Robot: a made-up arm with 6 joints. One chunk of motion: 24 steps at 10 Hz.
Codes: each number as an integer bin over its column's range. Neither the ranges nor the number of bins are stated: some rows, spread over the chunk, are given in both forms.
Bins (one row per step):
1: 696 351 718 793 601 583
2: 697 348 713 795 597 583
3: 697 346 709 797 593 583
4: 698 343 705 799 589 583
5: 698 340 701 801 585 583
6: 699 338 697 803 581 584
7: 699 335 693 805 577 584
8: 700 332 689 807 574 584
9: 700 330 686 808 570 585
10: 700 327 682 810 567 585
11: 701 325 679 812 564 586
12: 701 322 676 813 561 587
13: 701 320 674 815 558 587
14: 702 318 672 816 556 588
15: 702 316 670 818 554 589
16: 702 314 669 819 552 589
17: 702 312 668 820 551 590
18: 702 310 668 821 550 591
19: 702 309 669 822 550 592
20: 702 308 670 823 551 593
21: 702 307 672 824 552 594
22: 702 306 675 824 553 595
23: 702 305 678 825 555 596
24: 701 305 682 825 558 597
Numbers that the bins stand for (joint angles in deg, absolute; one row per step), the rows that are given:
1: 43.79 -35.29 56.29 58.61 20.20 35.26
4: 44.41 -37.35 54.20 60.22 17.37 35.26
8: 45.02 -40.17 51.63 62.37 13.84 35.55
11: 45.33 -41.97 50.03 63.72 11.48 36.13
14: 45.64 -43.77 48.90 64.80 9.59 36.71
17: 45.64 -45.31 48.26 65.87 8.41 37.28
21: 45.64 -46.60 48.90 66.95 8.65 38.44
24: 45.33 -47.11 50.51 67.22 10.06 39.30
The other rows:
2: 44.10 -36.06 55.49 59.15 19.26 35.26
3: 44.10 -36.58 54.85 59.68 18.32 35.26
5: 44.41 -38.12 53.56 60.76 16.43 35.26
6: 44.71 -38.63 52.92 61.30 15.49 35.55
7: 44.71 -39.40 52.28 61.84 14.54 35.55
9: 45.02 -40.69 51.15 62.64 12.89 35.84
10: 45.02 -41.46 50.51 63.18 12.19 35.84
12: 45.33 -42.74 49.55 63.99 10.77 36.42
13: 45.33 -43.26 49.22 64.53 10.06 36.42
15: 45.64 -44.28 48.58 65.33 9.12 37.00
16: 45.64 -44.80 48.42 65.60 8.65 37.00
18: 45.64 -45.83 48.26 66.14 8.18 37.57
19: 45.64 -46.08 48.42 66.41 8.18 37.86
20: 45.64 -46.34 48.58 66.68 8.41 38.15
22: 45.64 -46.85 49.39 66.95 8.89 38.73
23: 45.64 -47.11 49.87 67.22 9.36 39.02

